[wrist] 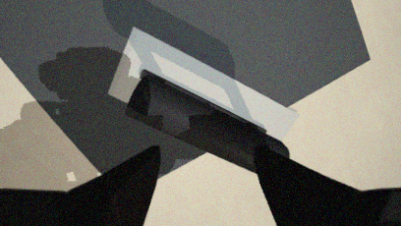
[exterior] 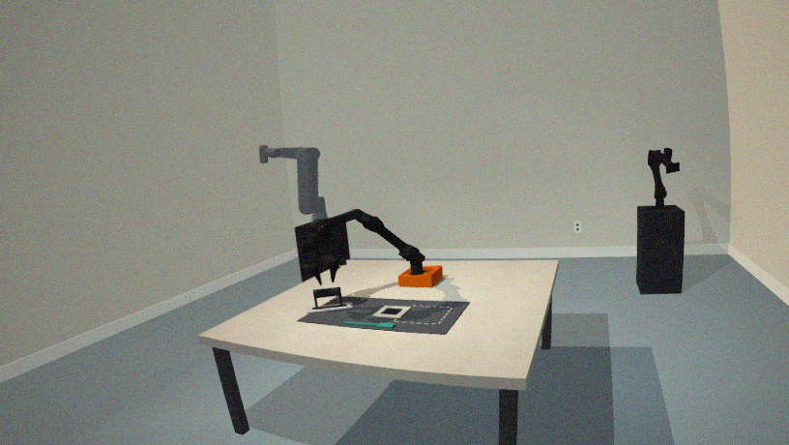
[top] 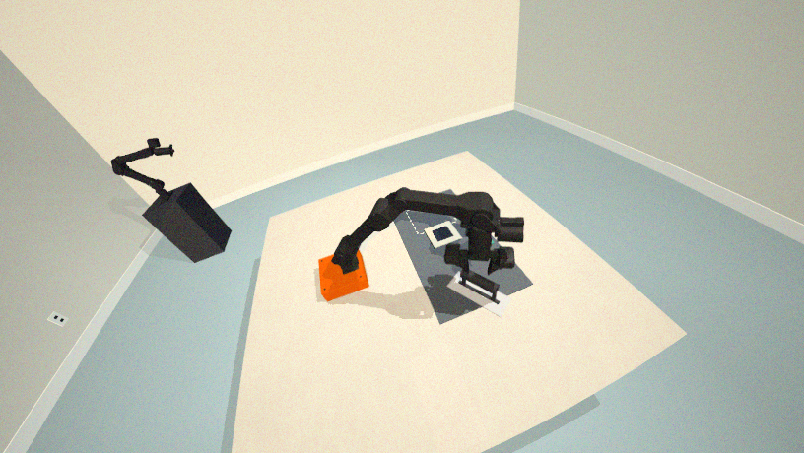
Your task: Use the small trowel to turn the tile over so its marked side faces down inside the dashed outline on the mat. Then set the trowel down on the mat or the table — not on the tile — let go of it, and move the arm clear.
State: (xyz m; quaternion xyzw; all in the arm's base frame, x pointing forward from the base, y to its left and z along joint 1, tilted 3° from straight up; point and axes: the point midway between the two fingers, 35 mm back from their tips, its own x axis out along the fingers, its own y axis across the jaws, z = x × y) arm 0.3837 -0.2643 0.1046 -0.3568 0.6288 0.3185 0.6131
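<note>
The small trowel is 7 cm below my gripper tip, 1 cm to the left of it and 1 cm behind it. From my gripper tip the other things lie so: teal bar: 29 cm to the left, 15 cm ahead, 11 cm below; then grey mat: 26 cm to the left, 13 cm below, 2 cm ahead; then tile: 30 cm to the left, 11 cm below, 1 cm ahead.
</note>
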